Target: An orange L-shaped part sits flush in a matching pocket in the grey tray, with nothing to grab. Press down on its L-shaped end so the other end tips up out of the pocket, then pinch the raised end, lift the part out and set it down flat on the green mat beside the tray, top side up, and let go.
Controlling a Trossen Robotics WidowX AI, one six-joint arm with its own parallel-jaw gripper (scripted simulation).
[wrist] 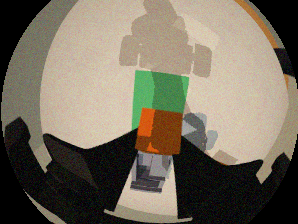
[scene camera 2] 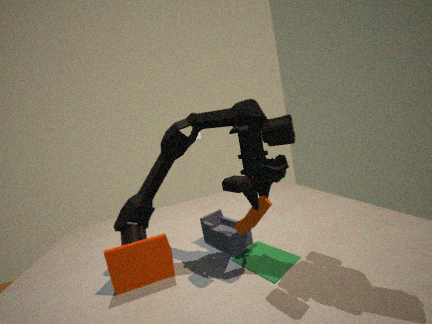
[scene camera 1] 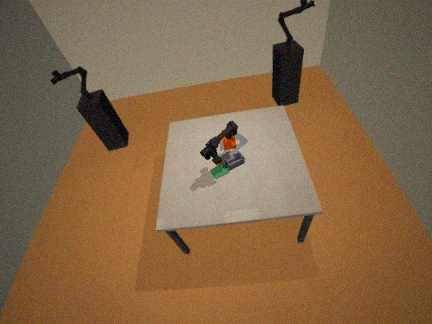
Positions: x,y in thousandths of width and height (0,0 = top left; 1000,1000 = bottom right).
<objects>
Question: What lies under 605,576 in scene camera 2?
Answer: My gripper.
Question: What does my gripper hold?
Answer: An orange L-shaped part.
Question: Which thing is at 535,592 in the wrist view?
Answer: An orange L-shaped part.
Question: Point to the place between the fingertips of my gripper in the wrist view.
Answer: At 529,605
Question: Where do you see a green mat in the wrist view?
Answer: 508,404
</objects>
